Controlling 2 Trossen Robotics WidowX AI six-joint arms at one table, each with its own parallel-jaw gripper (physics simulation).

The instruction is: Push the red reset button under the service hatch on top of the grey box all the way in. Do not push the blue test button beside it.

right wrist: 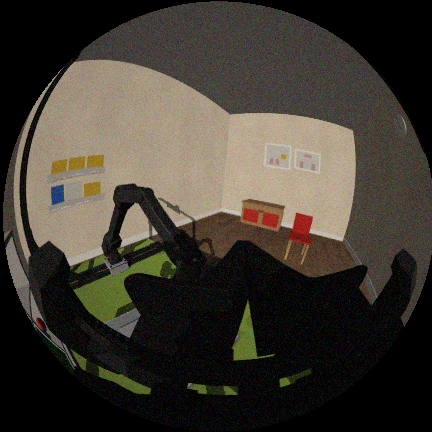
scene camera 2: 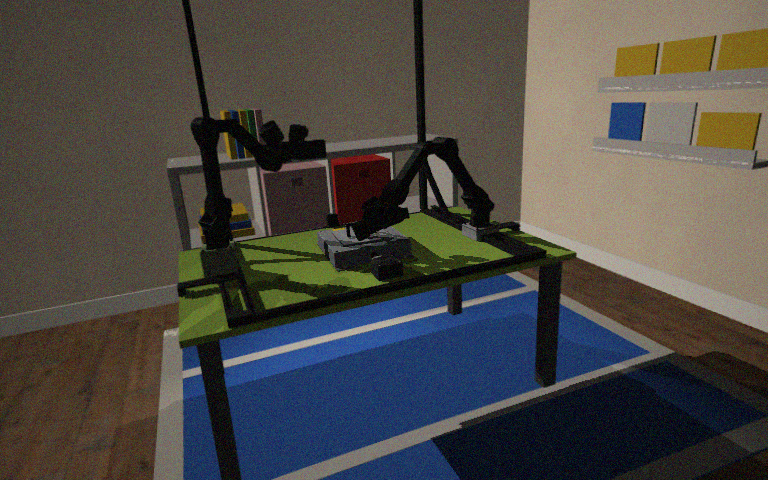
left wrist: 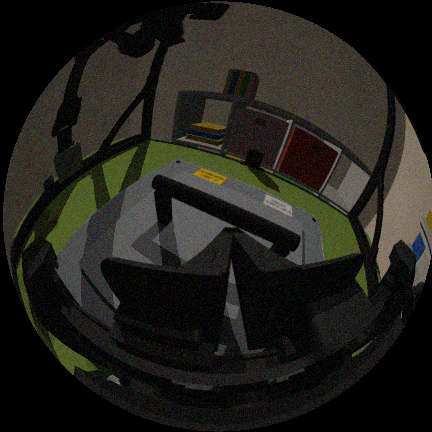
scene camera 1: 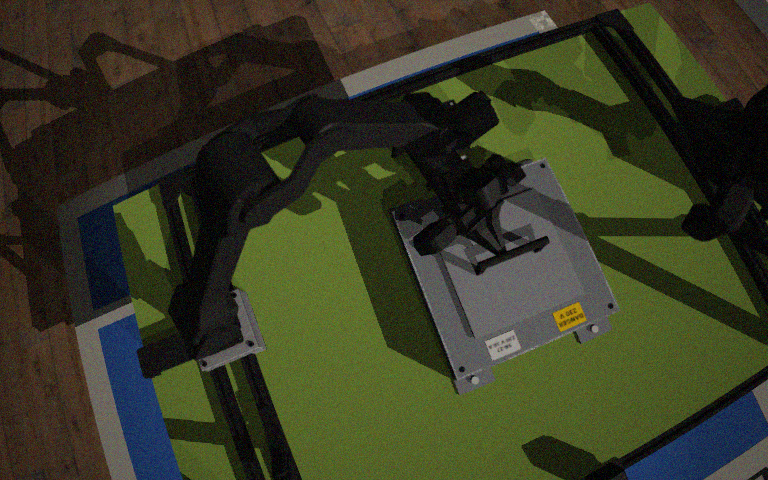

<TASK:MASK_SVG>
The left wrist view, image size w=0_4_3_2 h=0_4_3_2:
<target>my left gripper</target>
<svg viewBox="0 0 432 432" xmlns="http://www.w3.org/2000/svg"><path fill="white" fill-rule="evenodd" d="M415 254L401 239L393 244L388 256L390 265L367 297L355 280L364 260L362 253L355 252L298 265L270 250L239 228L224 227L199 253L179 267L119 257L101 260L101 273L120 301L113 315L111 327L89 314L77 303L54 269L57 257L51 243L40 234L22 251L21 262L24 286L38 321L78 354L130 380L129 386L119 385L74 366L73 375L84 385L116 406L158 423L192 430L234 431L263 427L302 415L330 401L365 375L385 354L404 327L399 313L406 305L413 284ZM172 380L223 385L223 390L185 388L185 385L172 383ZM304 367L303 371L288 376L288 379L268 384L268 379ZM230 259L247 348L264 348L260 352L214 355L221 331Z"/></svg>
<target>service hatch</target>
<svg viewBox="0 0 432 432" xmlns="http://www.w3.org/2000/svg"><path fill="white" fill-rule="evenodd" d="M230 259L223 319L218 347L214 355L260 352L264 348L248 350ZM301 221L247 195L183 170L171 178L156 174L151 181L151 187L154 190L120 216L91 245L78 263L99 292L117 309L120 301L109 287L100 270L100 262L104 258L119 257L139 262L179 267L199 253L224 227L237 227L270 250L299 265L302 263Z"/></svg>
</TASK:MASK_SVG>
